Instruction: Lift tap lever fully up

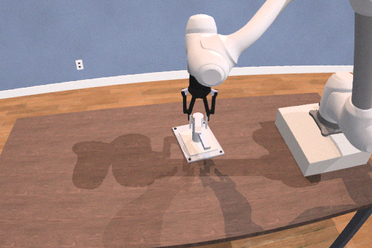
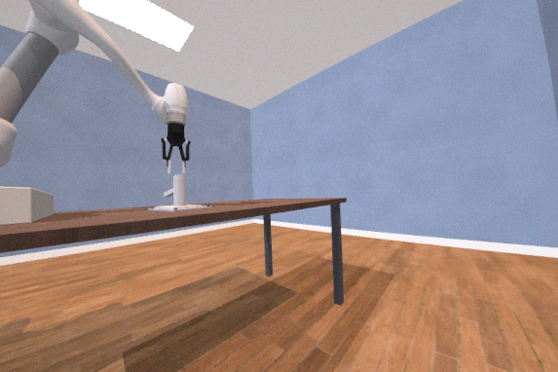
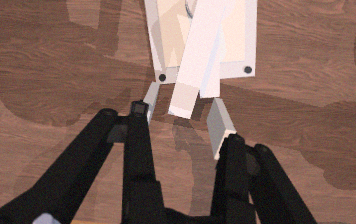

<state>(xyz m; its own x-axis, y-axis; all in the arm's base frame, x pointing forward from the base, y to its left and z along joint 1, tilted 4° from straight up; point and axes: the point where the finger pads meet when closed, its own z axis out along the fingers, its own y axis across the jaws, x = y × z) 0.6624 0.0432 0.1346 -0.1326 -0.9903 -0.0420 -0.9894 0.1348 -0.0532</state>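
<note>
Right now the lever is 1 cm behind my hand, 4 cm to the right of it and 5 cm below it. Also, from my hand: tap (1 cm behind, 7 cm to the right, 10 cm below).
</note>
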